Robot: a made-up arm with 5 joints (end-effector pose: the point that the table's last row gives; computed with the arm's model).
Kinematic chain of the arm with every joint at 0, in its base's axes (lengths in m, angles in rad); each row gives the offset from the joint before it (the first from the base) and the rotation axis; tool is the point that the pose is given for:
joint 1: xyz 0 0 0.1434 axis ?
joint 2: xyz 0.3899 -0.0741 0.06 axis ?
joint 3: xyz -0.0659 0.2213 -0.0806 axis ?
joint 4: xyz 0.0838 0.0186 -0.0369 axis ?
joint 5: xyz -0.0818 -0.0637 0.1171 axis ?
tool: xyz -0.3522 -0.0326 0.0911
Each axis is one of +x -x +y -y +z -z.
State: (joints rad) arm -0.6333 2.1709 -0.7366 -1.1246 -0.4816
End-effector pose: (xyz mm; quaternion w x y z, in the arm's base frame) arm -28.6 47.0 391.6 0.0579 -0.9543 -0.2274 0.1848
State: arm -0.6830 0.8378 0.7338 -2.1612 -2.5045
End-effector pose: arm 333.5 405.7 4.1 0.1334 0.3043 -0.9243 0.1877
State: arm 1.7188 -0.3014 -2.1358 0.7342 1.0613
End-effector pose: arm -116.3 -64.8 -207.6 0.3356 -0.8847 0.0808 -0.3133
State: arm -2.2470 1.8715 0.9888 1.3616 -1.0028
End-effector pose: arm 138.7 156.0 673.8 0.4160 0.0097 0.2228 0.8816
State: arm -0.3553 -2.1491 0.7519 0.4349 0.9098
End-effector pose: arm 316.5 280.2 56.0 0.3705 -0.7943 0.4759 -0.0725
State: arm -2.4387 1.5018 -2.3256 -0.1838 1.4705
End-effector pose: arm -232.4 124.7 -14.5 0.4223 0.5999 -0.5045 0.4553
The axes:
joint 1: -z
joint 2: +x
joint 3: +y
joint 4: -x
joint 5: +z

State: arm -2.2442 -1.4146 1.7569 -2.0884 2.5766
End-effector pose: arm 332.0 182.9 -16.0 0.0572 0.1852 -0.1713 0.9660
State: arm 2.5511 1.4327 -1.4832 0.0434 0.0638
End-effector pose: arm 97.5 -357.4 275.9 0.2483 0.3596 0.5858 0.6825
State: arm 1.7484 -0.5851 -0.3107 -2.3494 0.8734
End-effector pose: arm -143.0 -246.1 -448.5 0.6339 0.1806 -0.7413 -0.1266
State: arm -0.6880 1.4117 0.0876 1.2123 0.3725
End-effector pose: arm 155.4 -138.1 585.9 0.8362 0.0964 0.0267 0.5393
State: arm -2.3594 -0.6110 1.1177 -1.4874 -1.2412
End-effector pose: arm -378.1 294.7 297.1 0.8947 -0.3391 0.2902 0.0175
